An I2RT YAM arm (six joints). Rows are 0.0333 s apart.
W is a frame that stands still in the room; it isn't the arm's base.
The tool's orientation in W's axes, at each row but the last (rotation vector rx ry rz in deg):
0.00 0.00 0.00
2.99 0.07 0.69
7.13 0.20 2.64
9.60 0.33 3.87
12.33 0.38 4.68
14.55 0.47 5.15
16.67 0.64 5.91
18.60 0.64 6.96
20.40 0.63 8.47
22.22 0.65 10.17
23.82 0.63 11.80
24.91 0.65 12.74
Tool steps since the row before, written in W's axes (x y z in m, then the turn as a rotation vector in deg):
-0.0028 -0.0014 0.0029 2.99 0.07 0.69
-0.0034 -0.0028 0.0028 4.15 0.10 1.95
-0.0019 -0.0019 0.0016 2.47 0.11 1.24
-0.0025 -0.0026 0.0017 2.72 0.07 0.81
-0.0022 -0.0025 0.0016 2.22 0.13 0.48
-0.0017 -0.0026 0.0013 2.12 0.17 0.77
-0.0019 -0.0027 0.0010 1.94 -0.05 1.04
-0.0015 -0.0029 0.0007 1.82 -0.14 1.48
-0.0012 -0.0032 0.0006 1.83 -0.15 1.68
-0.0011 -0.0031 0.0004 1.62 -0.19 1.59
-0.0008 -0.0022 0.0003 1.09 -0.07 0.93
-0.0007 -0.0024 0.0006 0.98 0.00 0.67
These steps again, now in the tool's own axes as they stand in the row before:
-0.0028 -0.0014 0.0029 2.99 0.07 0.69
-0.0034 -0.0026 0.0029 4.15 0.15 1.95
-0.0020 -0.0016 0.0018 2.47 0.15 1.23
-0.0027 -0.0021 0.0021 2.72 0.02 0.82
-0.0024 -0.0019 0.0021 2.22 0.05 0.48
-0.0019 -0.0020 0.0019 2.13 0.17 0.74
-0.0022 -0.0021 0.0017 1.93 0.06 1.06
-0.0018 -0.0023 0.0015 1.80 0.13 1.50
-0.0016 -0.0026 0.0016 1.81 0.19 1.69
-0.0016 -0.0025 0.0015 1.60 0.15 1.62
-0.0012 -0.0017 0.0011 1.08 0.10 0.94
-0.0012 -0.0017 0.0015 0.98 0.07 0.67

